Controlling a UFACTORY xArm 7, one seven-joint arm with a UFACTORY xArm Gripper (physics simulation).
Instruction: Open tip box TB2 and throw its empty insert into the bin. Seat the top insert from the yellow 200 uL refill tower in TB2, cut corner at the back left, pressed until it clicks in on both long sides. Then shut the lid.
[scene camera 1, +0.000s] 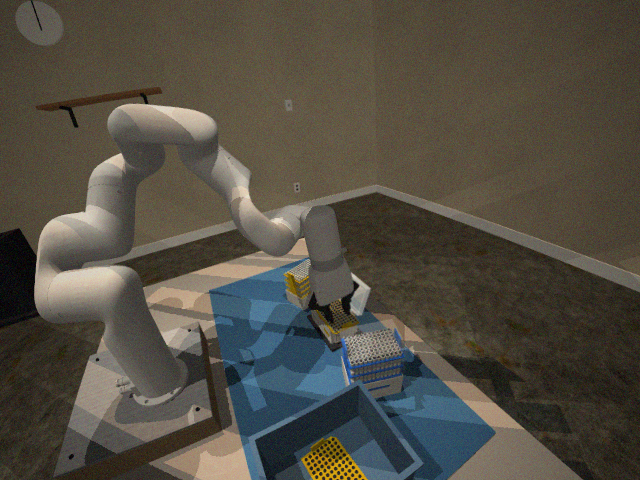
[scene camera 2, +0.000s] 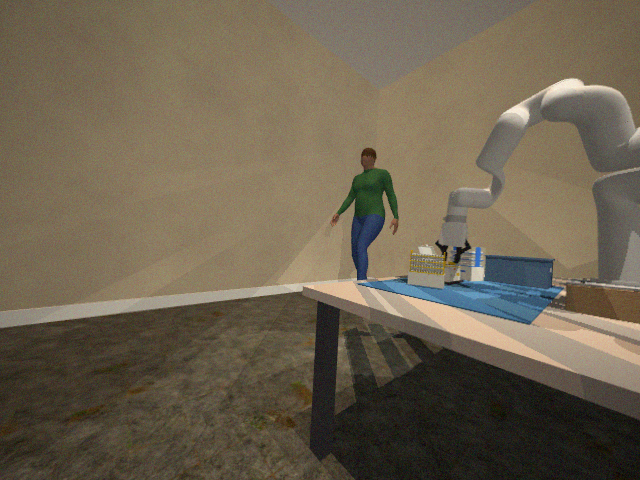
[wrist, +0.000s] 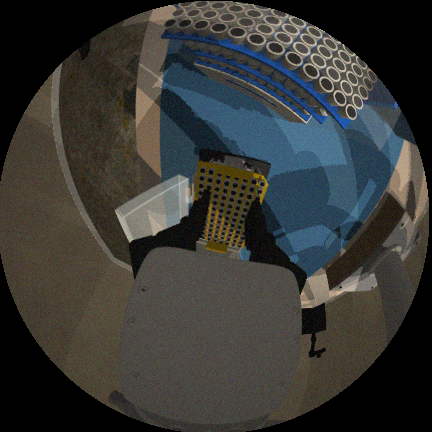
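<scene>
Tip box TB2 (scene camera 1: 337, 331) (wrist: 245, 162) stands on the blue mat (scene camera 1: 280, 348) with its clear lid (scene camera 1: 361, 295) (wrist: 155, 207) swung open to the side. A yellow insert (scene camera 1: 343, 318) (wrist: 231, 181) full of tips lies in the box. My gripper (scene camera 1: 330, 310) (scene camera 2: 453, 252) (wrist: 228, 205) is right over it, fingers apart, one on each long side of the insert, gripping nothing. The yellow refill tower (scene camera 1: 298, 283) (scene camera 2: 427, 269) stands just behind the box. An empty yellow insert (scene camera 1: 330, 459) lies in the blue bin (scene camera 1: 304, 411) (scene camera 2: 518, 271).
A blue refill tower (scene camera 1: 371, 354) (scene camera 2: 472, 264) (wrist: 282, 44) stands close in front of TB2, between it and the bin. A wooden frame (scene camera 1: 210, 376) borders the arm's base. A person (scene camera 2: 368, 210) in a green top walks beyond the table (scene camera 2: 413, 314).
</scene>
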